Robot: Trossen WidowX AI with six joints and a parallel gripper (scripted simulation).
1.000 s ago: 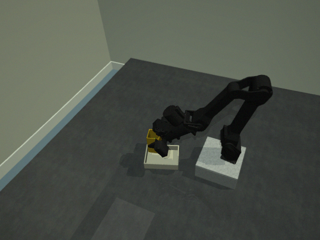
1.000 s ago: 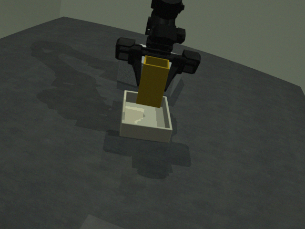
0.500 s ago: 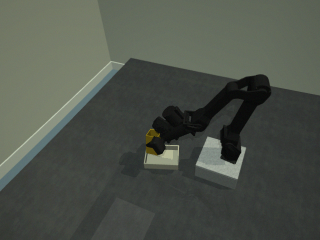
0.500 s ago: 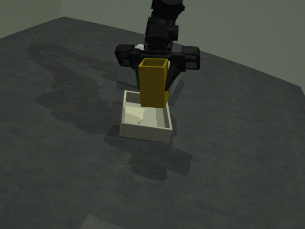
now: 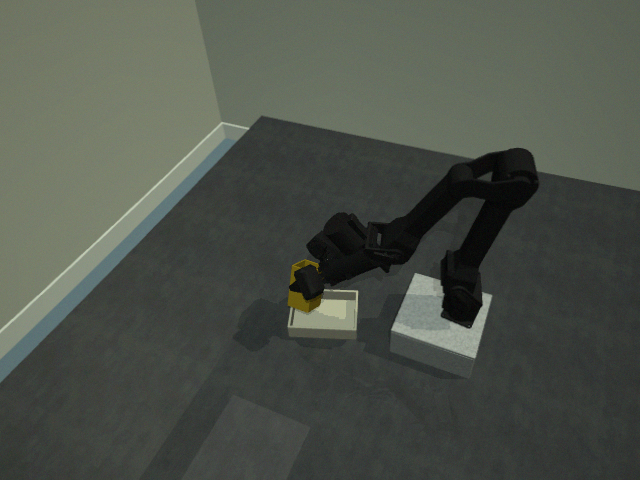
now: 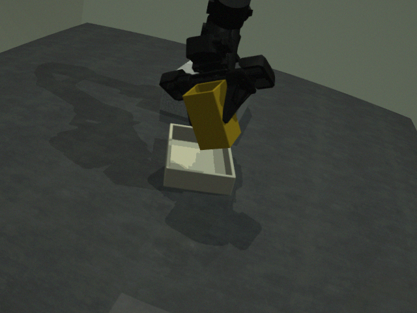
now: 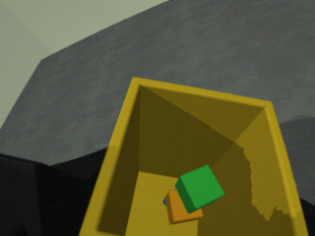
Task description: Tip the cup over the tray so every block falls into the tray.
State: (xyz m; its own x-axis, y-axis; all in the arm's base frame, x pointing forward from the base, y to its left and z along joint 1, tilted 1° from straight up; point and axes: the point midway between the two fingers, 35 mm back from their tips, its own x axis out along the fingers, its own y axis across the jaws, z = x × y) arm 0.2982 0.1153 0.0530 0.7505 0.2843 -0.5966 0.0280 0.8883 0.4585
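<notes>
Right now the tall yellow square cup is 20 mm behind my gripper tip, 10 mm to the left of it and 10 mm below it.
</notes>
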